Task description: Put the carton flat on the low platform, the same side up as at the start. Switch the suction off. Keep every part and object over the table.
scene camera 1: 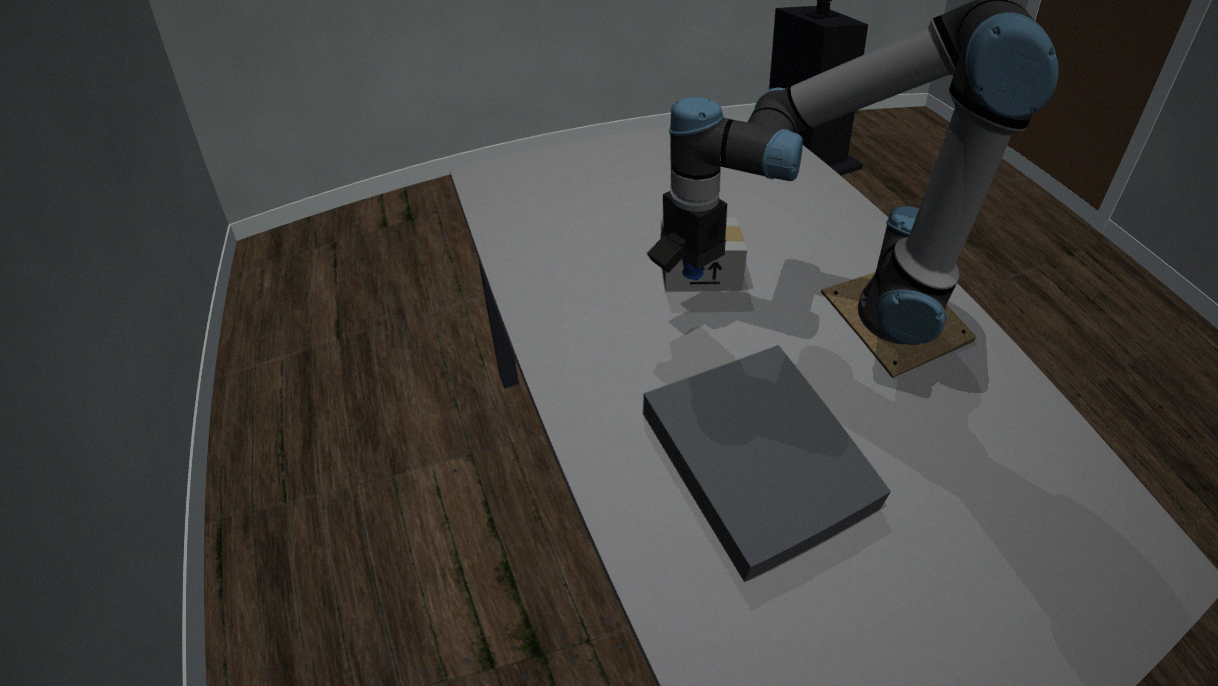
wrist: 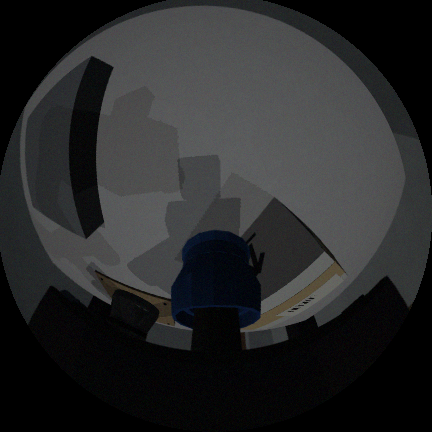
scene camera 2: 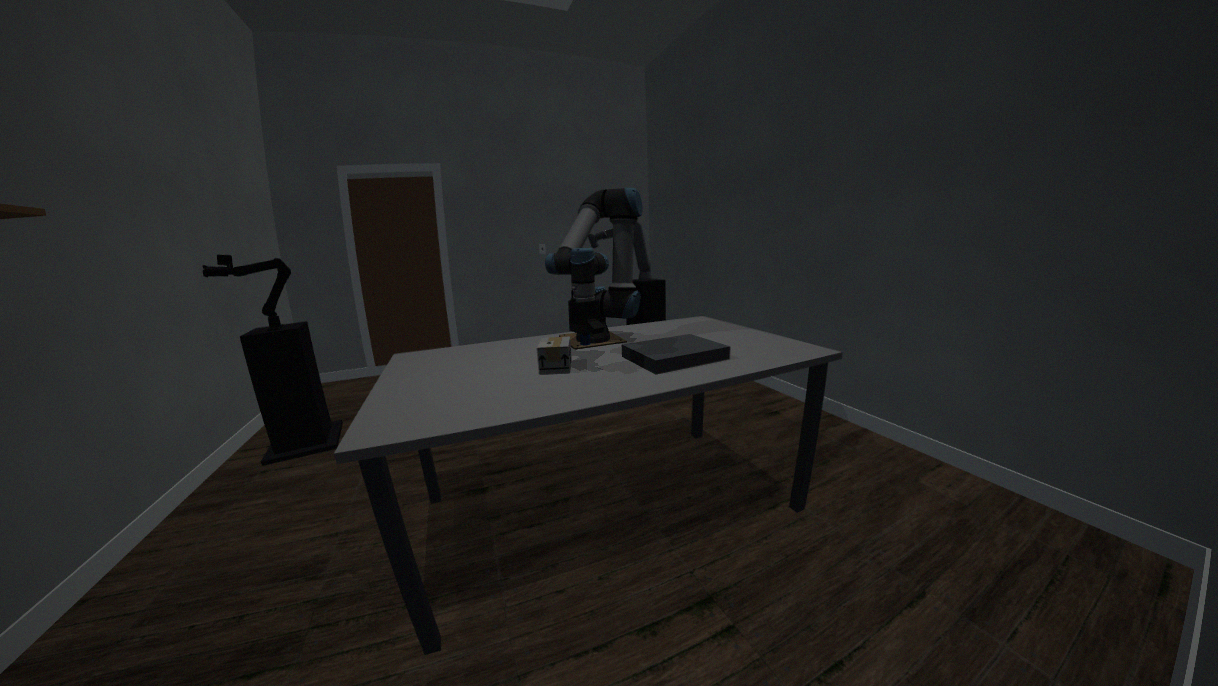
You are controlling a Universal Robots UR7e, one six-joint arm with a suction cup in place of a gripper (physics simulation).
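Seen in the pictures: hand, its tool point: (scene camera 1: pixel 692 272) (wrist: pixel 215 259) (scene camera 2: pixel 585 343); arm's base, origin of its link: (wrist: pixel 135 303) (scene camera 2: pixel 593 338).
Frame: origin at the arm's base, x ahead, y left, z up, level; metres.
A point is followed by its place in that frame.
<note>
The white carton (scene camera 1: pixel 734 270) @(x 0.230, y -0.228, z 0.038 m) (scene camera 2: pixel 554 362) @(x 0.313, y -0.331, z 0.030 m) (wrist: pixel 287 240) @(x 0.323, y -0.280, z 0.052 m) with a tan tape strip stands upright on the table, its printed arrows pointing up. The low grey platform (scene camera 1: pixel 767 460) @(x 0.447, y 0.122, z 0.038 m) (scene camera 2: pixel 675 351) @(x 0.488, y 0.046, z 0.038 m) (wrist: pixel 50 150) @(x 0.420, y 0.007, z 0.038 m) lies flat on the table, apart from the carton and with nothing on it. My blue suction cup (scene camera 1: pixel 692 272) (scene camera 2: pixel 584 340) (wrist: pixel 216 270) points down beside the carton's arrow face, lower than its top, and covers part of the print in scene camera 1. Nothing hangs from the cup. Whether its side touches the carton is hard to tell.
The arm's base stands on a wooden plate (scene camera 1: pixel 843 296) @(x 0.052, y -0.095, z -0.002 m) (wrist: pixel 107 284) @(x 0.070, y 0.075, z -0.002 m) on the white table (scene camera 1: pixel 579 340) @(x 0.529, y -0.261, z -0.010 m) (scene camera 2: pixel 477 392) @(x 0.325, y -0.597, z -0.010 m). Beyond the table are a black pedestal (scene camera 1: pixel 809 51) with its top at the back and another dark pedestal (scene camera 2: pixel 285 383) carrying a small arm.
</note>
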